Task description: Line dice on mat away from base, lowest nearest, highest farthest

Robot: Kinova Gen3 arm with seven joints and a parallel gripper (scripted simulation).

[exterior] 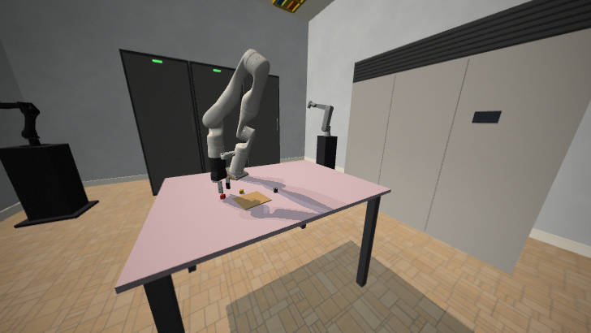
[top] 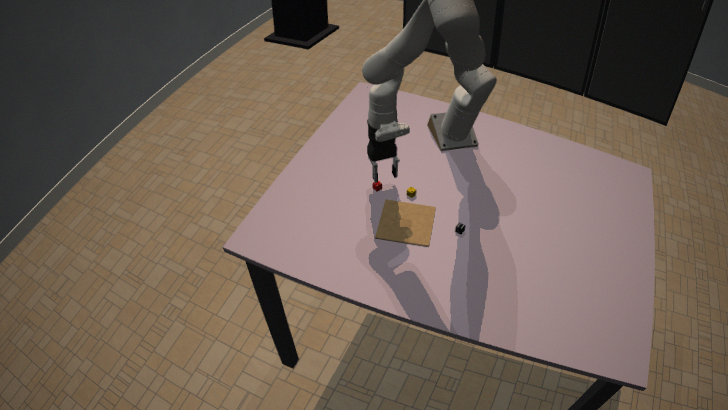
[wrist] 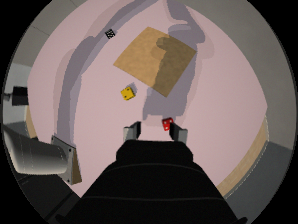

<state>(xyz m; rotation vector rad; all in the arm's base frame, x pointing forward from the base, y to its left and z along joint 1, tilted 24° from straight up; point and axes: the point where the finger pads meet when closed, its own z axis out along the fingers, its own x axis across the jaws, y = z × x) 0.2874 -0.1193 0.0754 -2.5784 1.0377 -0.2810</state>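
Now: the red die 40 mm below my hand, 20 mm ahead of it and 10 mm to the right of it. The rest, counted from my hand: yellow die 80 mm to the left, 40 mm below; square mat 120 mm to the left, 100 mm ahead, 40 mm below; black die 260 mm to the left, 60 mm ahead, 40 mm below.
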